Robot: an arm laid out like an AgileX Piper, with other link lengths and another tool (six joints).
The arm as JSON. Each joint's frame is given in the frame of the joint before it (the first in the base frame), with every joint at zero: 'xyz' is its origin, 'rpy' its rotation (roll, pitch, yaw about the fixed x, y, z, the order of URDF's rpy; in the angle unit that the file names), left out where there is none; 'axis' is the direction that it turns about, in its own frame. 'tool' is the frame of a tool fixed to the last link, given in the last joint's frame.
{
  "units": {
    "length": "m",
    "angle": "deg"
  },
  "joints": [
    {
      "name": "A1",
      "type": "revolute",
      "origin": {
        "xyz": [
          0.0,
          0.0,
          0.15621
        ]
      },
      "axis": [
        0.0,
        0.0,
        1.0
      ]
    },
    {
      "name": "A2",
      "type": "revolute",
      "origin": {
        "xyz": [
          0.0,
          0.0,
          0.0
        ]
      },
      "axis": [
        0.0,
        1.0,
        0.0
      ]
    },
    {
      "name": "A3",
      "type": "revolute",
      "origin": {
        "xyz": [
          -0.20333,
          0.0,
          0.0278
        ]
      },
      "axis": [
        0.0,
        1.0,
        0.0
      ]
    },
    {
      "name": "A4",
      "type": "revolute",
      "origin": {
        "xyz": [
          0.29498,
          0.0,
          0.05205
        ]
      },
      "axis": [
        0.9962,
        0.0,
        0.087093
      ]
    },
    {
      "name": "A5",
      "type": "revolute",
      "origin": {
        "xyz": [
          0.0,
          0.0,
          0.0
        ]
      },
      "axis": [
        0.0,
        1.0,
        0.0
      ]
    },
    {
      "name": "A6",
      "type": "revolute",
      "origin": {
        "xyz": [
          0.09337,
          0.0,
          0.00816
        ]
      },
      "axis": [
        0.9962,
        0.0,
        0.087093
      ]
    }
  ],
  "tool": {
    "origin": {
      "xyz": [
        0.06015,
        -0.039,
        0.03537
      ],
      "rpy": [
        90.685,
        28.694,
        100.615
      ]
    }
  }
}
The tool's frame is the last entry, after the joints.
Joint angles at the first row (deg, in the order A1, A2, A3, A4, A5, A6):
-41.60 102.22 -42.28 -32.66 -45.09 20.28
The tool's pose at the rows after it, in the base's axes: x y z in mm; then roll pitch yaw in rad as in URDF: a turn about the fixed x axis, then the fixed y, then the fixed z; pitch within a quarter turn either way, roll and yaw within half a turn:
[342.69, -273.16, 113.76, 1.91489, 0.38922, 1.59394]
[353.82, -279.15, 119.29, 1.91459, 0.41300, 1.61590]
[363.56, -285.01, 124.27, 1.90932, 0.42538, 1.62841]
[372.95, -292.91, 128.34, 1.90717, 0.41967, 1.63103]
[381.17, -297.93, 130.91, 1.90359, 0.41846, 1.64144]
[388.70, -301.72, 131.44, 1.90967, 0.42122, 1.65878]
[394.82, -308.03, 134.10, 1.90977, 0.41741, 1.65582]
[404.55, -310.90, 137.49, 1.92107, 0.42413, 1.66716]
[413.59, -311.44, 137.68, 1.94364, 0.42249, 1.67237]
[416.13, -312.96, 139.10, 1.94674, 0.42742, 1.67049]
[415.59, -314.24, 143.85, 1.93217, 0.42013, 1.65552]
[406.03, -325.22, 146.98, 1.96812, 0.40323, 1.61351]
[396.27, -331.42, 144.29, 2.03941, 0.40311, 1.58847]
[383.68, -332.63, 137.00, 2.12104, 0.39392, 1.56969]
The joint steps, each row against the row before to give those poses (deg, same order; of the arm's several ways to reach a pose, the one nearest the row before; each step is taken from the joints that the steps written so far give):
-1.14 2.29 -3.67 -3.38 0.06 2.53
-0.06 1.89 -3.61 -2.12 0.57 0.68
0.00 1.72 -3.32 -1.66 0.51 1.15
0.00 1.72 -3.61 -1.66 1.32 2.35
0.00 1.66 -2.98 -1.78 0.52 1.89
0.00 1.66 -2.70 -2.00 0.57 1.54
0.00 1.32 -2.69 -1.04 1.09 1.67
0.57 1.31 -2.98 -1.43 1.66 1.37
1.03 1.04 -2.29 -0.51 2.52 0.97
0.18 0.40 -0.92 0.00 0.63 0.01
0.00 -0.57 0.00 0.45 0.12 0.63
-0.86 -1.78 0.46 -0.45 3.89 1.77
-0.29 -1.78 1.15 -0.29 5.04 0.00
0.00 -2.29 2.46 -0.12 5.10 -0.05

